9 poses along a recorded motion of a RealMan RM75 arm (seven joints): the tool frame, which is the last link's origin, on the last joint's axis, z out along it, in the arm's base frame.
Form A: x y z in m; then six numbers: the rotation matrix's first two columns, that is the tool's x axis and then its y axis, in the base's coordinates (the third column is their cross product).
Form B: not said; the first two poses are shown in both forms.
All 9 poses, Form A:
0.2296 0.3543 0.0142 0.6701 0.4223 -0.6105 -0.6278 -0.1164 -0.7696
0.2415 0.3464 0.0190 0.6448 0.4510 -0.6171 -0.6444 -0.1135 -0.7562
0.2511 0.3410 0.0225 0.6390 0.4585 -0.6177 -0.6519 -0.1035 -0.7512
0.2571 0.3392 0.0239 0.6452 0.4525 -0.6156 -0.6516 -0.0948 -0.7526
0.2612 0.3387 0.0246 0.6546 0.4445 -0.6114 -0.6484 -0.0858 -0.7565
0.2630 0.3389 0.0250 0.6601 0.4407 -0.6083 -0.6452 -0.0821 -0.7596
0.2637 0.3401 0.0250 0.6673 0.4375 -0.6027 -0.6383 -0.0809 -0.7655
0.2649 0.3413 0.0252 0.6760 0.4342 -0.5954 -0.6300 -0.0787 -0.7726
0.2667 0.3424 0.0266 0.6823 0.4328 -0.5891 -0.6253 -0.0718 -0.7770
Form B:
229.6 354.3 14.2 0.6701 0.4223 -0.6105 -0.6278 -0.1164 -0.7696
241.5 346.4 19.0 0.6448 0.4510 -0.6171 -0.6444 -0.1135 -0.7562
251.1 341.0 22.5 0.6390 0.4585 -0.6177 -0.6519 -0.1035 -0.7512
257.1 339.2 23.9 0.6452 0.4525 -0.6156 -0.6516 -0.0948 -0.7526
261.2 338.7 24.6 0.6546 0.4445 -0.6114 -0.6484 -0.0858 -0.7565
263.0 338.9 25.0 0.6601 0.4407 -0.6083 -0.6452 -0.0821 -0.7596
263.7 340.1 25.0 0.6673 0.4375 -0.6027 -0.6383 -0.0809 -0.7655
264.9 341.3 25.2 0.6760 0.4342 -0.5954 -0.6300 -0.0787 -0.7726
266.7 342.4 26.6 0.6823 0.4328 -0.5891 -0.6253 -0.0718 -0.7770

